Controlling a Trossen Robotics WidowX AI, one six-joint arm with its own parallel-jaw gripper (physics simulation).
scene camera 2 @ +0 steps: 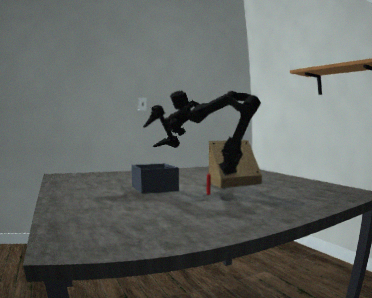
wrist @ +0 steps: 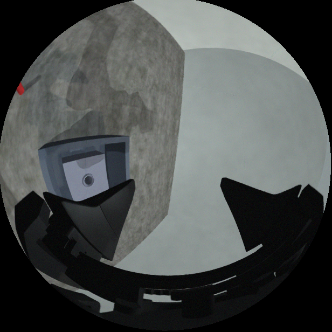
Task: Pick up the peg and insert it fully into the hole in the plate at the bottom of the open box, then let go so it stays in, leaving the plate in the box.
Scene:
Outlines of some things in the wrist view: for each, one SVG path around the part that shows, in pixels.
My gripper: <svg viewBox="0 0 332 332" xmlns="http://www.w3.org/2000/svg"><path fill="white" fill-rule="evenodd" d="M323 195L309 184L302 189L298 197L300 184L272 194L222 177L220 188L237 224L245 251L259 244L262 246L229 265L183 275L137 273L100 261L101 257L113 260L124 220L132 203L134 179L128 179L80 201L47 191L43 192L43 199L32 190L15 205L15 227L27 258L39 271L67 285L88 290L114 302L112 311L99 313L98 301L83 293L50 283L75 305L102 319L128 327L181 330L227 319L251 307L272 292L292 272L312 242L323 216ZM143 293L170 295L171 300L181 301L151 301L143 299Z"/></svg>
A blue-grey box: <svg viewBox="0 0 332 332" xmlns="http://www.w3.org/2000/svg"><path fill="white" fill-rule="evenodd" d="M129 136L105 134L45 143L38 149L38 157L47 190L54 195L73 200L66 182L61 157L98 150L105 154L108 188L130 179Z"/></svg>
A light grey plate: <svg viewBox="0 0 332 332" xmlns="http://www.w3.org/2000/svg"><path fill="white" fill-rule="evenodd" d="M104 153L93 150L61 157L66 182L73 200L80 201L109 189Z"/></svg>

